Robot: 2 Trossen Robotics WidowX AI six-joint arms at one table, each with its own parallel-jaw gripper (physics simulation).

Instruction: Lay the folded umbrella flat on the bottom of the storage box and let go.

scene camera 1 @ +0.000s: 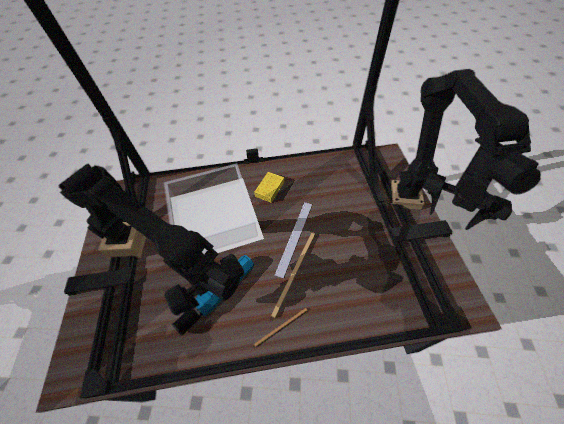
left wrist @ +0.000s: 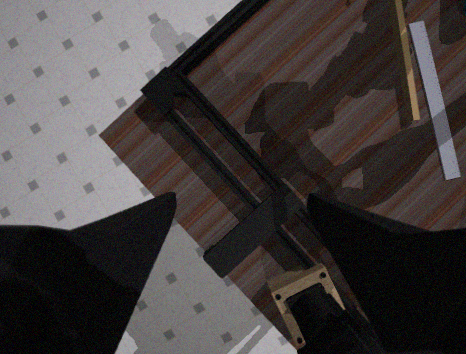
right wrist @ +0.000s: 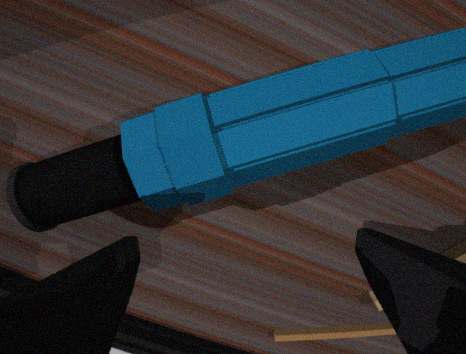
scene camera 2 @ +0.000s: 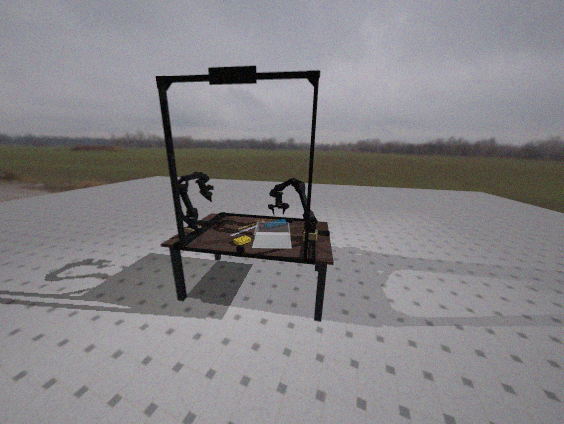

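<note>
The folded umbrella (scene camera 1: 207,302) (scene camera 2: 275,223) (right wrist: 300,120), blue with a black handle, lies on the table beside the storage box. The white storage box (scene camera 1: 210,212) (scene camera 2: 272,241) has clear low walls and a bare bottom. My right gripper (scene camera 1: 206,289) (scene camera 2: 279,212) (right wrist: 248,244) is open and empty above the umbrella, hiding its middle in scene camera 1. In the right wrist view the umbrella runs across beyond both fingertips; its far end is out of view. My left gripper (scene camera 1: 450,220) (scene camera 2: 211,194) (left wrist: 242,199) is open and empty, raised beyond the table's side edge.
A yellow block (scene camera 1: 269,187) (scene camera 2: 242,240) lies near the box. A pale flat strip (scene camera 1: 293,240) (left wrist: 434,100) lies beside a long wooden stick (scene camera 1: 294,275) (left wrist: 409,65). A shorter thin stick (scene camera 1: 281,327) (right wrist: 335,333) lies nearer the front frame bar. Black frame posts rise at both sides.
</note>
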